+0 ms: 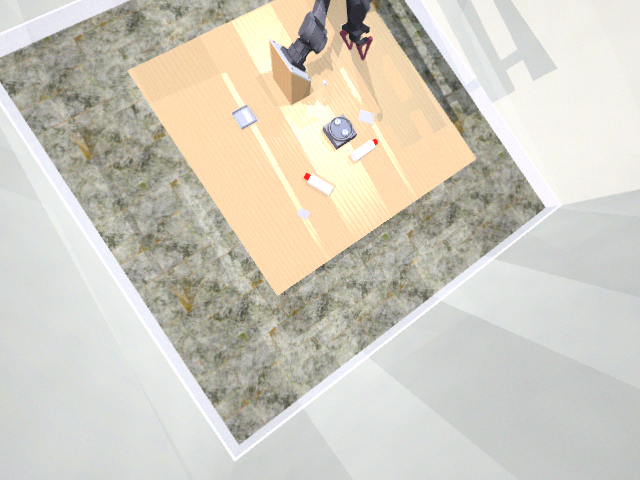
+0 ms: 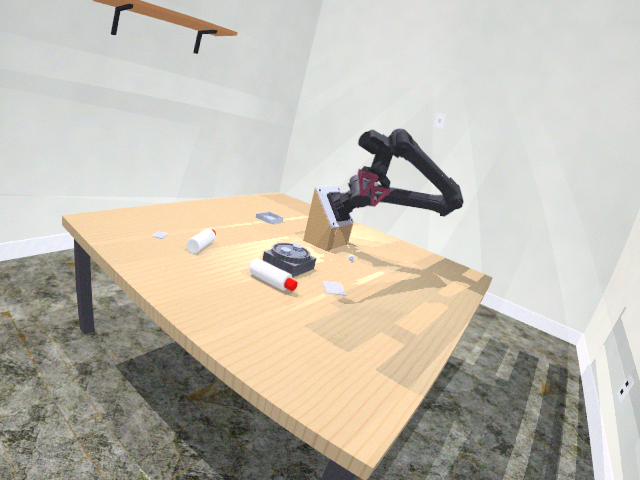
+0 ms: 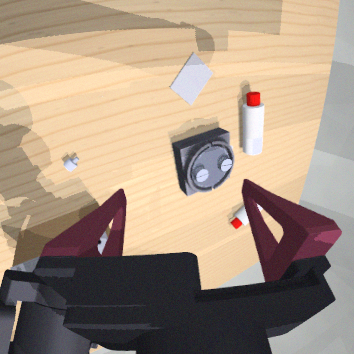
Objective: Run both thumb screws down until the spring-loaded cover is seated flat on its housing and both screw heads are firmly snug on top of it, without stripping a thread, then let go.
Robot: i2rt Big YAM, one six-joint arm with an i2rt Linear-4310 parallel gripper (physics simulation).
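Pixels of known places: gripper, fingertip midpoint: [image 1: 356,54] [image 2: 367,201] [image 3: 183,189]; arm's base, origin of the base link: [image 1: 292,60] [image 2: 337,207].
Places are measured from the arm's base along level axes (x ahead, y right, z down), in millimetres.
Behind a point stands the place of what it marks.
Note:
A dark square housing [image 1: 329,137] @[x 339, y -7, z 130 mm] [image 2: 298,267] @[x 371, y -135, z 125 mm] [image 3: 181,156] @[x 275, y -112, z 115 mm] sits on the table with a round grey cover [image 1: 336,133] @[x 349, y -37, z 102 mm] [image 2: 292,254] @[x 352, y -89, z 103 mm] [image 3: 209,154] @[x 335, y -103, z 102 mm] on top. Two pale slotted screw heads stand on the cover: one screw head [image 1: 337,121] @[x 304, y -69, z 89 mm] [image 3: 201,174] @[x 304, y -71, z 88 mm] and the other screw head [image 1: 345,132] @[x 371, y -73, z 89 mm] [image 3: 226,164] @[x 371, y -73, z 89 mm]. Whether the cover is flat and the heads touch it cannot be told. My gripper [image 1: 357,53] @[x 174, y -209, z -101 mm] [image 2: 370,199] @[x 174, y -209, z -101 mm] [image 3: 183,189] @[x 174, y -209, z -101 mm] is open and empty, its maroon fingers wide apart. It hangs in the air well away from the housing, touching nothing.
A white red-capped bottle [image 1: 364,150] @[x 491, y -115, z 106 mm] [image 2: 271,274] @[x 502, y -140, z 116 mm] [image 3: 253,127] @[x 465, y -131, z 110 mm] lies close beside the housing; another bottle [image 1: 320,184] @[x 526, y 171, z 106 mm] [image 2: 200,241] @[x 555, y 127, z 112 mm] lies farther off. A pale square [image 1: 366,116] @[x 329, y -252, z 151 mm] [image 2: 333,288] @[x 338, y -254, z 151 mm] [image 3: 191,79] @[x 330, y -251, z 151 mm], a small white part [image 1: 324,82] @[x 72, y -148, z 137 mm] [image 2: 351,257] @[x 76, y -156, z 140 mm] [image 3: 71,162] @[x 73, y -159, z 135 mm] and the arm's wooden mount [image 1: 290,80] @[x 85, y 64, z -12 mm] [image 2: 317,227] @[x 89, y 11, z 80 mm] are near.

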